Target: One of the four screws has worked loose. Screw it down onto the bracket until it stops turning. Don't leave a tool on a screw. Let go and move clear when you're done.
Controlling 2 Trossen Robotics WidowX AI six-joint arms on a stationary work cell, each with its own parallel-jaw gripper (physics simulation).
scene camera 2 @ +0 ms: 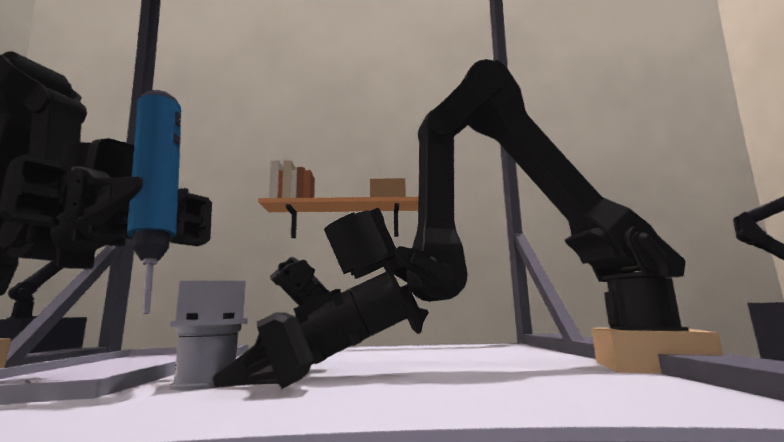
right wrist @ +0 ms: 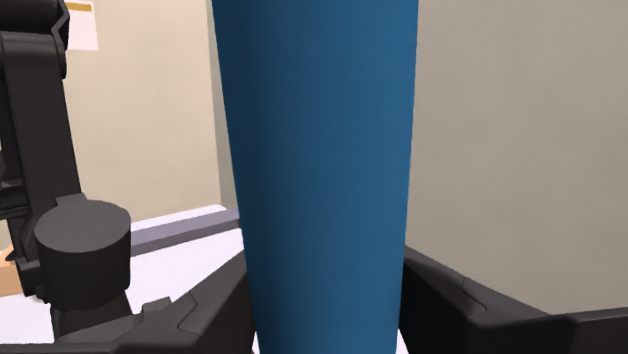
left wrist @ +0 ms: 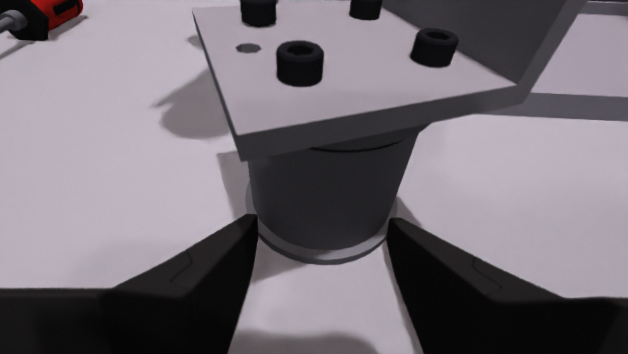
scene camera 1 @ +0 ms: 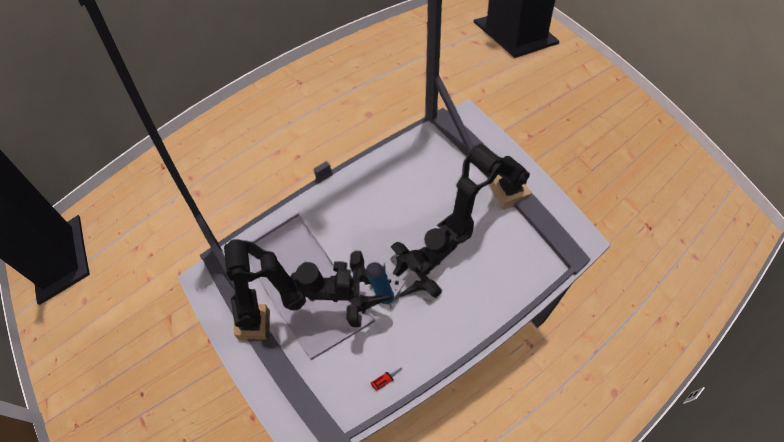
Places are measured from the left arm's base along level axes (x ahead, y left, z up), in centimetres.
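Pixels of known places: left gripper, fingertip midpoint: [scene camera 2: 224, 377] [left wrist: 323, 227]; right gripper, fingertip midpoint: [scene camera 2: 164, 187] [right wrist: 321, 255] [scene camera 1: 391, 289]; left arm's base, link origin: [scene camera 2: 646, 329] [scene camera 1: 511, 185]; right arm's base, link origin: [scene camera 1: 249, 319].
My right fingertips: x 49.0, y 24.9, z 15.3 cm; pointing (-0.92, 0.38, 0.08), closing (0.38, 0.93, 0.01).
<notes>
Ahead of a thing's pixels: the offset from my right fingertips to its top centre.
A grey bracket [scene camera 2: 211, 296] [left wrist: 325, 107] sits on a round grey pedestal [scene camera 2: 203, 356] [left wrist: 325, 195]. Four black screws stand on its plate in the left wrist view; the nearest screw {dx -3.7, dy -6.4, dz -12.4 cm} [left wrist: 300, 64] is beside an empty hole. Which one is loose I cannot tell. My left gripper [scene camera 2: 216, 378] [left wrist: 323, 227] has its fingers low on both sides of the pedestal, against its edges, and looks shut on it. My right gripper [scene camera 2: 156, 204] [right wrist: 321, 255] is shut on the blue driver {dx +1.7, dy -0.7, dz +11.6 cm} [scene camera 1: 380, 285] [scene camera 2: 155, 164] [right wrist: 320, 150], held nearly upright, its bit {dx +0.7, dy -0.1, dz -7.6 cm} [scene camera 2: 147, 288] pointing down left of the bracket in scene camera 2.
A red screwdriver {dx +7.9, dy +17.5, dz -16.7 cm} [scene camera 1: 381, 381] [left wrist: 65, 12] lies on the table near its front edge. A low flat tray [scene camera 1: 323, 343] lies under the right arm. Dark frame posts [scene camera 1: 433, 60] rise from the table's back corners. A wall shelf [scene camera 2: 340, 204] is in the background.
</notes>
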